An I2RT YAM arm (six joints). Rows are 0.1 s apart.
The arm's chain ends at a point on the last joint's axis. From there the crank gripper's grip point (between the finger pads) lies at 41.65 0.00 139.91 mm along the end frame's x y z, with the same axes.
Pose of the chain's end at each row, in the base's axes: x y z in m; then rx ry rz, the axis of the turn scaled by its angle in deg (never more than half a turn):
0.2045, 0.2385, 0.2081, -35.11, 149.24, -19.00
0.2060, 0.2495, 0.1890, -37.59, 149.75, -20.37
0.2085, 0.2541, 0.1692, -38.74, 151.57, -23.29
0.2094, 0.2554, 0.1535, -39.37, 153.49, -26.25
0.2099, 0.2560, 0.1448, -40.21, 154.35, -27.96
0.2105, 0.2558, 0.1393, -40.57, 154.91, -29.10
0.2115, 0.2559, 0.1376, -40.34, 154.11, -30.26
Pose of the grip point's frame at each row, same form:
0.2367, 0.2010, 0.0707, -35.11, 149.24, -19.00
0.2364, 0.2090, 0.0521, -37.59, 149.75, -20.37
0.2342, 0.2076, 0.0332, -38.74, 151.57, -23.29
0.2302, 0.2031, 0.0188, -39.37, 153.49, -26.25
0.2284, 0.2004, 0.0111, -40.21, 154.35, -27.96
0.2274, 0.1981, 0.0063, -40.57, 154.91, -29.10
0.2303, 0.1965, 0.0056, -40.34, 154.11, -30.26

